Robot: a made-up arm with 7 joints. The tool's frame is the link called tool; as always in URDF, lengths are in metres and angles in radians. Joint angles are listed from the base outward.
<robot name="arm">
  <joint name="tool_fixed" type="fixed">
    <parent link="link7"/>
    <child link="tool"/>
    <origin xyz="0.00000 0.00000 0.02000"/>
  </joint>
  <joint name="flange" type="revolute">
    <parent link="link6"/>
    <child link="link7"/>
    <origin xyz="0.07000 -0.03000 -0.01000"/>
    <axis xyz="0 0 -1"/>
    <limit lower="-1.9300" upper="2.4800"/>
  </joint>
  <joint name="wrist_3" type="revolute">
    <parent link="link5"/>
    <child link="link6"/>
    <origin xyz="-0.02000 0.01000 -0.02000"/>
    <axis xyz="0 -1 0"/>
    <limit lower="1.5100" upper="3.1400"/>
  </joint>
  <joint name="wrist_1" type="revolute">
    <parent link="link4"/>
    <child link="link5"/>
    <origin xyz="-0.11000 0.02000 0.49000"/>
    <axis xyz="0 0 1"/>
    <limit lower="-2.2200" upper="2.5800"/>
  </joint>
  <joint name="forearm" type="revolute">
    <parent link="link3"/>
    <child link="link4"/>
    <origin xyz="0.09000 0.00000 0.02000"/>
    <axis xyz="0 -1 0"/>
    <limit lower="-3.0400" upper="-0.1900"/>
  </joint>
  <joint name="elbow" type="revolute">
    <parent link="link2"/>
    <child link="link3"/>
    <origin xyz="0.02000 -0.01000 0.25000"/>
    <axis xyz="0 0 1"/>
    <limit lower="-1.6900" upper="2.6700"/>
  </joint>
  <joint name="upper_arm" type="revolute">
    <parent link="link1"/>
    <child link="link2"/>
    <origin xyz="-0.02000 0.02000 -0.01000"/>
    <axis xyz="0 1 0"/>
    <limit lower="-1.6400" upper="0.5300"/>
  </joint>
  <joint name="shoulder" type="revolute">
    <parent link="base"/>
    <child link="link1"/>
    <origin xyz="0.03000 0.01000 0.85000"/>
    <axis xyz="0 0 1"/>
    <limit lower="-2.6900" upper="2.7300"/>
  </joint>
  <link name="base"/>
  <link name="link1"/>
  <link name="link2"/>
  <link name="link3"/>
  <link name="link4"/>
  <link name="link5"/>
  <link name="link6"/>
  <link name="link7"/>
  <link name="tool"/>
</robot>
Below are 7 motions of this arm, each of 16 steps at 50 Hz.
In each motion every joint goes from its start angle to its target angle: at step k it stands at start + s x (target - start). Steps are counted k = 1, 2, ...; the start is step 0. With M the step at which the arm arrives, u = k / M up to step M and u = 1 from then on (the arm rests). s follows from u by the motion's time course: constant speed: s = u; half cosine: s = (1 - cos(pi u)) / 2; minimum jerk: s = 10 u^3 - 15 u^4 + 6 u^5.
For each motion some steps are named. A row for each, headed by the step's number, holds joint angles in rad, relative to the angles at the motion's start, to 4 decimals.
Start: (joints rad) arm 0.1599 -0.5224 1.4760 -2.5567 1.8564 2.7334 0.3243
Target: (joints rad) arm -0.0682 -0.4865 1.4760 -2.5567 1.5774 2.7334 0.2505
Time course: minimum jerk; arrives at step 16
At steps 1, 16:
1: -0.0005 0.0001 0.0000 0.0000 -0.0006 0.0000 -0.0002
16: -0.2281 0.0359 0.0000 0.0000 -0.2790 0.0000 -0.0738

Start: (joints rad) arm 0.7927 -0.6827 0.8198 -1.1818 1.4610 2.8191 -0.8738
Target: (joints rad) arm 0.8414 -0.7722 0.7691 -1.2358 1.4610 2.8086 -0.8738
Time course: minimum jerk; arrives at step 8
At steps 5, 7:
5: 0.0353 -0.0649 -0.0367 -0.0391 0.0000 -0.0076 0.0000
7: 0.0479 -0.0881 -0.0499 -0.0531 0.0000 -0.0103 0.0000

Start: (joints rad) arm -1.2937 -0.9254 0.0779 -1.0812 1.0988 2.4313 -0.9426
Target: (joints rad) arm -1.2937 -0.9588 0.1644 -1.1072 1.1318 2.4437 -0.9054
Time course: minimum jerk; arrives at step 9
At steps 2, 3, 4, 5, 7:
2: 0.0000 -0.0026 0.0066 -0.0020 0.0025 0.0009 0.0028
3: 0.0000 -0.0070 0.0182 -0.0055 0.0069 0.0026 0.0078
4: 0.0000 -0.0132 0.0343 -0.0103 0.0131 0.0049 0.0148
5: 0.0000 -0.0202 0.0522 -0.0157 0.0199 0.0075 0.0224
7: 0.0000 -0.0308 0.0799 -0.0240 0.0305 0.0115 0.0344

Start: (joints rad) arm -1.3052 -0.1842 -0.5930 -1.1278 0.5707 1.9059 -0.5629
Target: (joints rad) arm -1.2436 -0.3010 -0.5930 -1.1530 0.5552 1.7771 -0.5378
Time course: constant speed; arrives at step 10
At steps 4, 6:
4: 0.0246 -0.0467 0.0000 -0.0101 -0.0062 -0.0515 0.0100
6: 0.0370 -0.0701 0.0000 -0.0151 -0.0093 -0.0773 0.0151

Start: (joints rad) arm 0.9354 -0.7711 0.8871 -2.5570 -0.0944 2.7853 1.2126
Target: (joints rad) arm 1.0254 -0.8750 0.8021 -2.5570 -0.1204 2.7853 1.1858
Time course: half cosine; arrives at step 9
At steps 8, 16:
8: 0.0873 -0.1008 -0.0824 0.0000 -0.0252 0.0000 -0.0260
16: 0.0900 -0.1039 -0.0850 0.0000 -0.0260 0.0000 -0.0268

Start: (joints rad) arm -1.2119 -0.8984 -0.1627 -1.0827 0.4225 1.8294 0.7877
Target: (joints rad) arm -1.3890 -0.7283 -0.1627 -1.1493 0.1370 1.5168 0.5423
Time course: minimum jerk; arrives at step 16
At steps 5, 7, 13, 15, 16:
5: -0.0319 0.0306 0.0000 -0.0120 -0.0514 -0.0563 -0.0442
7: -0.0680 0.0653 0.0000 -0.0256 -0.1096 -0.1200 -0.0942
13: -0.1685 0.1618 0.0000 -0.0634 -0.2716 -0.2974 -0.2334
15: -0.1767 0.1697 0.0000 -0.0665 -0.2849 -0.3119 -0.2449
16: -0.1771 0.1701 0.0000 -0.0666 -0.2855 -0.3126 -0.2454

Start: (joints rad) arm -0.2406 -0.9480 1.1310 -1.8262 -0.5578 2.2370 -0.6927
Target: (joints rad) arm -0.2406 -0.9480 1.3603 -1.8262 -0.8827 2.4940 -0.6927
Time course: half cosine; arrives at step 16
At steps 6, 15, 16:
6: 0.0000 0.0000 0.0708 0.0000 -0.1003 0.0793 0.0000
15: 0.0000 0.0000 0.2271 0.0000 -0.3218 0.2545 0.0000
16: 0.0000 0.0000 0.2293 0.0000 -0.3249 0.2570 0.0000

